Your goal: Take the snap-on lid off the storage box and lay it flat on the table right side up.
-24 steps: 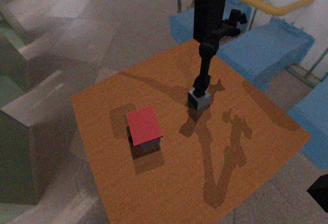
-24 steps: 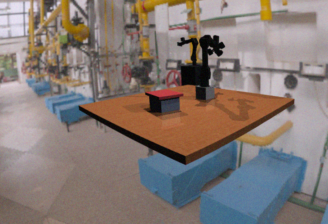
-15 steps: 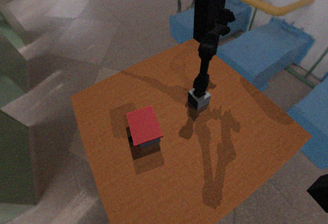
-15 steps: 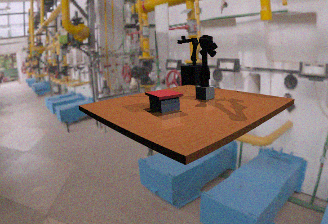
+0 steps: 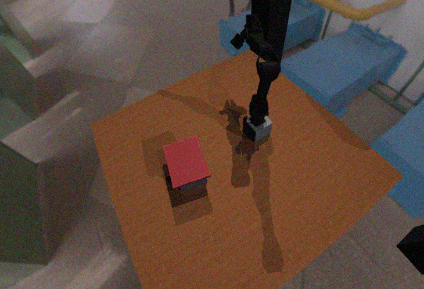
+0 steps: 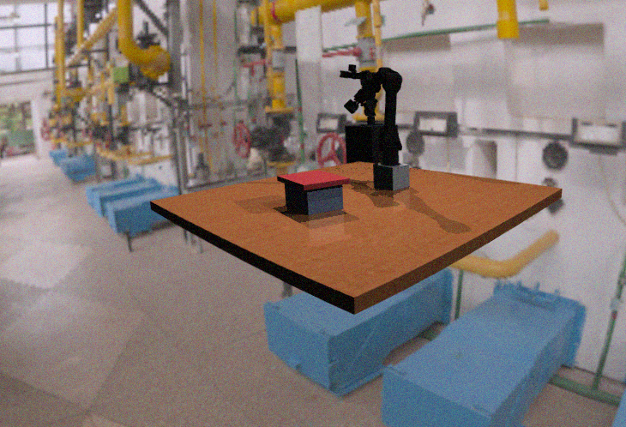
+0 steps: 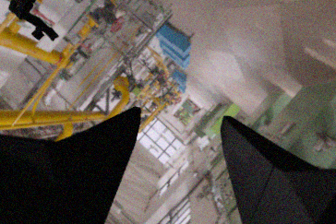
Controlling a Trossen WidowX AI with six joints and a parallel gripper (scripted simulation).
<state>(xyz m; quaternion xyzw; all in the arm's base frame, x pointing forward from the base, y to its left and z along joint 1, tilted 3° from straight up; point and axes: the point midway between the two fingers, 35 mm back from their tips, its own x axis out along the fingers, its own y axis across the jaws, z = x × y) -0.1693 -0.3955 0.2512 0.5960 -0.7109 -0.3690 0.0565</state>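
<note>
My gripper tip is 610 mm short of the red lid, 430 mm to the right of it and 250 mm above it. From my gripper tip the other things lie so: storage box (610 mm ahead, 430 mm to the left, 300 mm below).
</note>
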